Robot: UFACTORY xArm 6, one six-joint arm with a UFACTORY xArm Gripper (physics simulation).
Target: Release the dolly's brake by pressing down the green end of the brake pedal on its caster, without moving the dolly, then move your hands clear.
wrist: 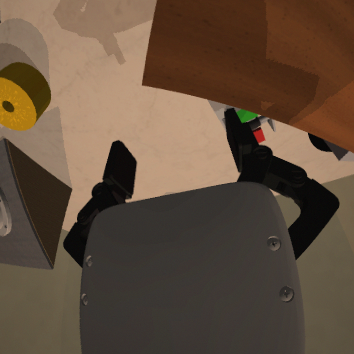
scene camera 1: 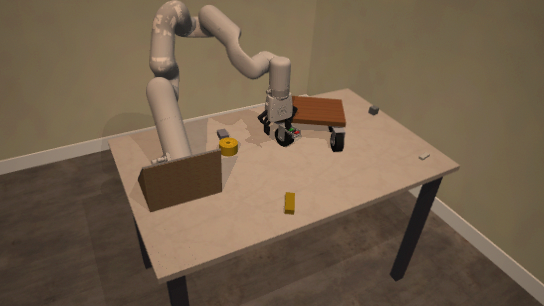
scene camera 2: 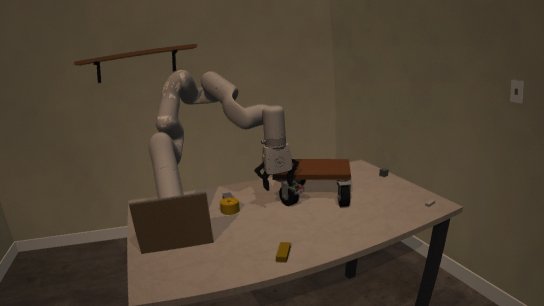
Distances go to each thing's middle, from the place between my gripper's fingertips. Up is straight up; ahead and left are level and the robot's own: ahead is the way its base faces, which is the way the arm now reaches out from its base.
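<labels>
Dolly (scene camera 1: pixel 317 111), position relative to my hand: 20 mm to the left of it, 180 mm ahead of it, 40 mm below it.
</labels>
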